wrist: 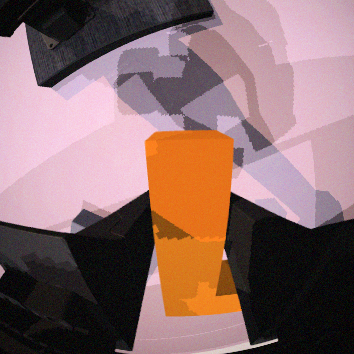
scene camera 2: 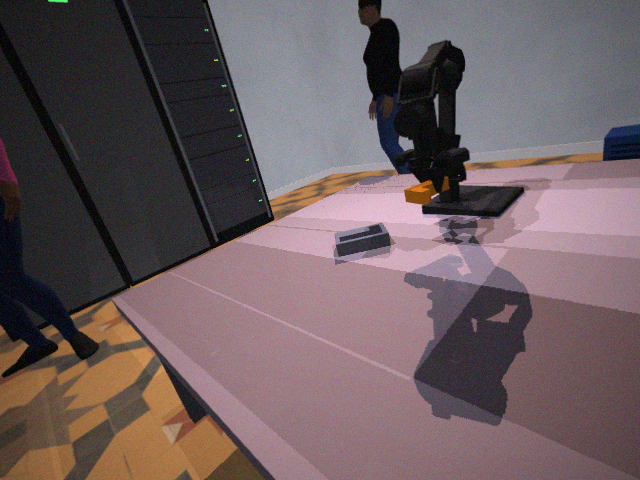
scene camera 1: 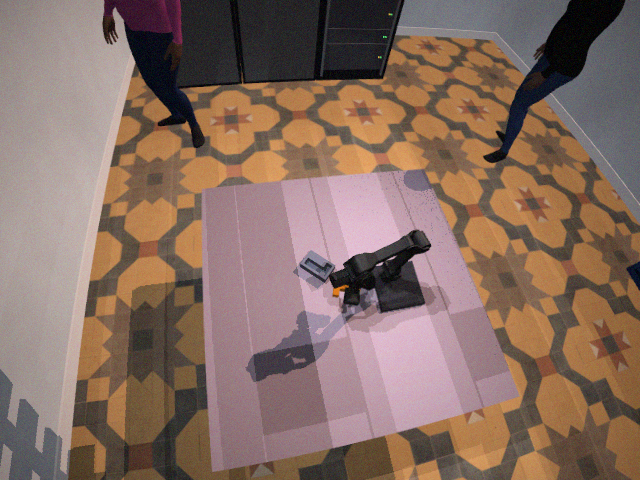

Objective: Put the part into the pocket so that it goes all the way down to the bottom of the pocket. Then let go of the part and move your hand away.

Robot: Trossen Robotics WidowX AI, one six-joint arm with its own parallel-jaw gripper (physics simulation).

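Frame: origin at the arm's base, x back, y left, z down, level; centimetres.
Seen in the pictures: gripper, between the fingertips: (wrist: 186, 195) (scene camera 2: 434, 191) (scene camera 1: 351, 289); arm's base, origin of its link: (wrist: 63, 17) (scene camera 2: 449, 199) (scene camera 1: 387, 275).
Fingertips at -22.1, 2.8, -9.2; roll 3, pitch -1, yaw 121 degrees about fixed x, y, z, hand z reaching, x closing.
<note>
Offsets run from my fingertips to a thing's top centre, as dx, dy, dz. Level surfaces: height alone.
The part @(-2.6, +0.3, -2.9) (scene camera 1: 336, 291) (scene camera 2: 418, 193) (wrist: 190, 175) is an orange block with a short side arm at one end. My gripper (scene camera 1: 347, 293) (scene camera 2: 439, 190) (wrist: 186, 195) is shut on it, one black finger on each long side, and holds it above the table, near the arm's base. The fingers hide some of its sides. The grey block with the pocket @(-7.1, -18.7, +8.0) (scene camera 1: 310, 255) (scene camera 2: 364, 245) lies on the table, apart from the part, to the upper left of the gripper in scene camera 1. Its pocket is a dark recess in the top. A small grey piece of a block shows behind the left finger in the wrist view.
The arm's dark base plate (scene camera 1: 400, 297) (scene camera 2: 491, 201) (wrist: 120, 45) is close to the gripper. The pink table @(dz +11.6) (scene camera 1: 258, 232) (scene camera 2: 258, 289) bears the arm's shadows. Two people (scene camera 1: 160, 67) (scene camera 1: 547, 67) and dark server cabinets (scene camera 1: 279, 41) (scene camera 2: 77, 155) stand beyond the table.
</note>
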